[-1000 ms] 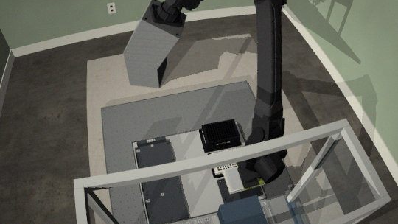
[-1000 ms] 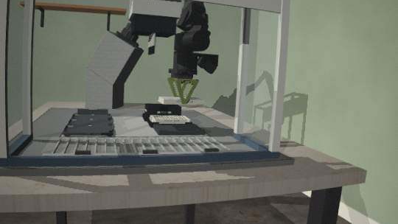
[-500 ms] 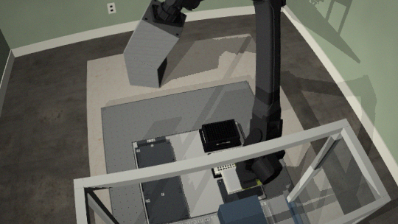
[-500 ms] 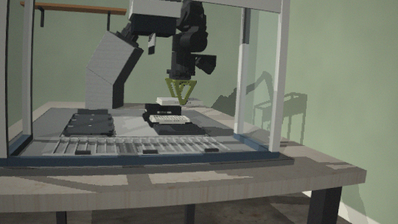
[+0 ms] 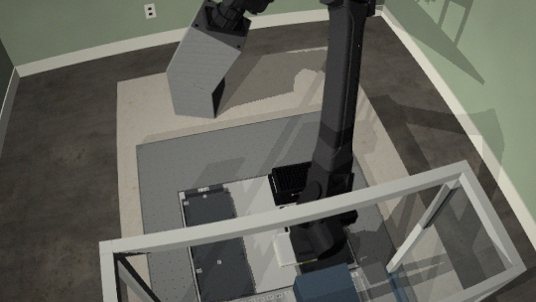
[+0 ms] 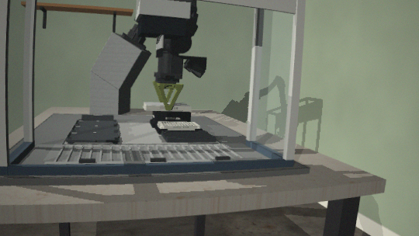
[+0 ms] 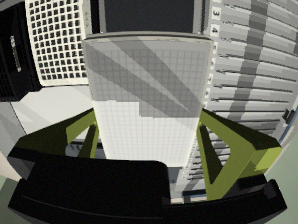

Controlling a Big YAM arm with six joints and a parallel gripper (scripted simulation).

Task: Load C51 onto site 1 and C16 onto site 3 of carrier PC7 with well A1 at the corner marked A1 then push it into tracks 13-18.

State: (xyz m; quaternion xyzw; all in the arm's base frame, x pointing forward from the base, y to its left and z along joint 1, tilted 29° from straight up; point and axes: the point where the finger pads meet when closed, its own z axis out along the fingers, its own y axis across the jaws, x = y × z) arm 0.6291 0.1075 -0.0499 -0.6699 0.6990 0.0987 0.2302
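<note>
Right now the dark carrier PC7 is 90 mm behind my hand, 200 mm to the right of it and 80 mm below it. From my hand the other things lie so: white frame bar (100 mm ahead, 60 mm to the right, 370 mm above); white block (right at my hand); nest S1 (220 mm behind, 50 mm to the left, 90 mm below).
</note>
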